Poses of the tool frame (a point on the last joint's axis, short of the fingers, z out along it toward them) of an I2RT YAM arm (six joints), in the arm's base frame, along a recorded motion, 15 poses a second.
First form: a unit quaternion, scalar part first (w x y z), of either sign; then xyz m.
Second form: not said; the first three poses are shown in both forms.
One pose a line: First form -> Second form
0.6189 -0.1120 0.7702 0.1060 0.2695 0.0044 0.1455 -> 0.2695 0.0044 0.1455 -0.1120 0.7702 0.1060 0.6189
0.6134 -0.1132 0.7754 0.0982 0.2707 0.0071 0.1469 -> 0.2707 0.0071 0.1469 -0.1132 0.7754 0.0982 0.6134
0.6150 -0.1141 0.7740 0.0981 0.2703 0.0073 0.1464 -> 0.2703 0.0073 0.1464 -0.1141 0.7740 0.0981 0.6150
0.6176 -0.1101 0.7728 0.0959 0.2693 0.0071 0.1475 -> 0.2693 0.0071 0.1475 -0.1101 0.7728 0.0959 0.6176
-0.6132 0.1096 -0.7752 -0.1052 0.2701 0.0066 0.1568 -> 0.2701 0.0066 0.1568 -0.1096 0.7752 0.1052 0.6132
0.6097 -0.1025 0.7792 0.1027 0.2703 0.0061 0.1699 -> 0.2703 0.0061 0.1699 -0.1025 0.7792 0.1027 0.6097
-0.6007 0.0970 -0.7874 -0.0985 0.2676 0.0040 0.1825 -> 0.2676 0.0040 0.1825 -0.0970 0.7874 0.0985 0.6007
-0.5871 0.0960 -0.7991 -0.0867 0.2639 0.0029 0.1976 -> 0.2639 0.0029 0.1976 -0.0960 0.7991 0.0867 0.5871
